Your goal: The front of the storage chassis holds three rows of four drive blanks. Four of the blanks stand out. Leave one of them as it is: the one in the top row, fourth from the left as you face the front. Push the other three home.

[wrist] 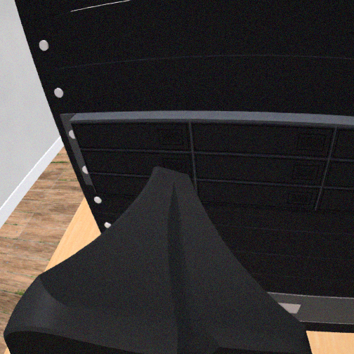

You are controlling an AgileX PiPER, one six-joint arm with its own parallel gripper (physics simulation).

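Observation:
The black storage chassis (210,117) fills much of the wrist view, with a grey lip along the top of its bay. Below the lip are three rows of dark drive blanks split by thin dividers. The top-row blank at the far left (120,136) and the second one (250,140) show, as do the middle-row blanks at far left (120,162) and second (250,168). Part of a third column shows at the right edge. Which blanks stand out is too dark to tell. My gripper (164,190) is shut and empty, its tips over the left column near its right divider, hiding part of the lower rows.
A column of pale round studs (58,92) runs down the chassis's left edge. A light wooden table (75,240) shows below, with a plank floor (25,245) and a pale wall (25,100) at the left. A grey strip (330,307) lies low at the right.

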